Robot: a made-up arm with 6 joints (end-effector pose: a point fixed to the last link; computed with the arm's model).
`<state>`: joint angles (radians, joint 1 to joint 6).
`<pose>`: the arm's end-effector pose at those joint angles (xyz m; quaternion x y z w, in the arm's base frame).
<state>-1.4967 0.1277 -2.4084 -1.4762 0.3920 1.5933</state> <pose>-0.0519 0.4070 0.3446 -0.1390 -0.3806 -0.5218 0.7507</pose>
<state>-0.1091 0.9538 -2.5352 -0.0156 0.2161 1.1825</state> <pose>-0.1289 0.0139 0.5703 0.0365 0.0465 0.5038 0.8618</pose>
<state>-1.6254 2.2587 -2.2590 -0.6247 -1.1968 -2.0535</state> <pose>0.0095 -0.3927 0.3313 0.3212 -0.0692 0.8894 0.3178</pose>
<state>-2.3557 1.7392 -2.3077 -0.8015 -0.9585 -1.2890</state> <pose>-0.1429 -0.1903 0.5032 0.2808 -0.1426 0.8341 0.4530</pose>
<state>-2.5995 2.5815 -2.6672 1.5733 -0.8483 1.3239</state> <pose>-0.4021 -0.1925 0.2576 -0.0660 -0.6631 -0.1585 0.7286</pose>
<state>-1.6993 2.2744 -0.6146 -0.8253 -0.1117 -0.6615</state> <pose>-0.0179 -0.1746 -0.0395 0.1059 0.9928 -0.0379 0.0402</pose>
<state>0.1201 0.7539 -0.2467 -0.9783 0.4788 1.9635</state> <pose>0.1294 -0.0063 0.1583 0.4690 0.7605 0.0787 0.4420</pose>
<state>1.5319 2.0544 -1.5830 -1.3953 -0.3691 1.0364</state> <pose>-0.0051 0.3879 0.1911 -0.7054 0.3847 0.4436 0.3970</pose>
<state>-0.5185 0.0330 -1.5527 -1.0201 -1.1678 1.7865</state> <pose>-0.2014 0.1662 0.3909 -0.5579 0.0384 0.0941 0.8237</pose>
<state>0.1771 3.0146 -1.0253 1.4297 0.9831 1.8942</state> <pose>0.1218 0.0694 -0.1427 -0.8584 0.0793 0.2898 0.4158</pose>
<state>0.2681 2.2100 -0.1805 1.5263 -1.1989 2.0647</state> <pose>0.0846 -0.0316 0.0146 0.8221 0.0298 0.0748 0.5635</pose>
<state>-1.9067 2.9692 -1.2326 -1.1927 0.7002 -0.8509</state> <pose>-0.0944 -0.1671 -0.1548 0.0764 -0.9306 -0.2756 0.2285</pose>
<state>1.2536 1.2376 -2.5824 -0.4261 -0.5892 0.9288</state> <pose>-0.0280 -0.0436 0.5875 -0.0390 -0.2276 0.7541 0.6149</pose>
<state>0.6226 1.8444 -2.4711 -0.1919 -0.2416 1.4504</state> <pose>0.2204 0.1614 0.5059 0.0754 0.2961 0.7748 0.5534</pose>
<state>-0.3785 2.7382 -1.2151 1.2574 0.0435 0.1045</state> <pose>0.2368 -0.0916 -0.1169 0.7620 0.6444 0.0468 0.0438</pose>
